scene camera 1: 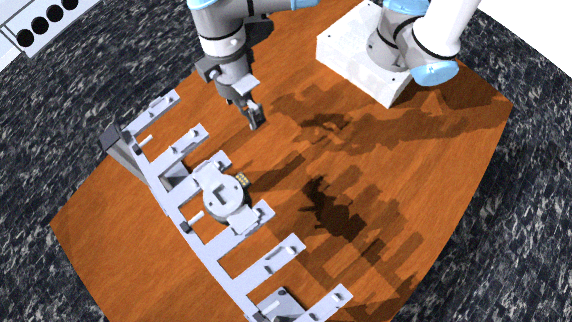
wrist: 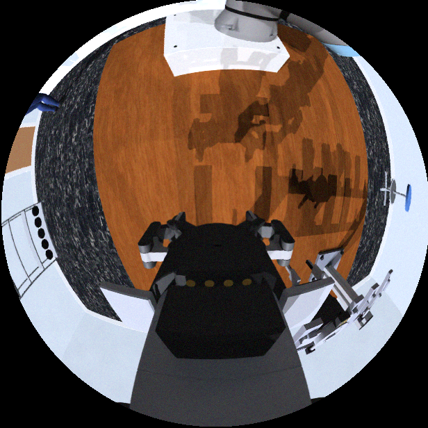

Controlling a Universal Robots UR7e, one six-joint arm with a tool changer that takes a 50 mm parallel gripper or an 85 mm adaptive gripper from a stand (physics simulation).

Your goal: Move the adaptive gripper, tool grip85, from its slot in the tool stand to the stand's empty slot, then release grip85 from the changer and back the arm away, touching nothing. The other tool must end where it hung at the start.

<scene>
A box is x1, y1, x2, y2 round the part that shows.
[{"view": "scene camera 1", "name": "adaptive gripper grip85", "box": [214, 56, 265, 130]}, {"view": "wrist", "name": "adaptive gripper grip85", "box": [99, 211, 334, 331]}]
</scene>
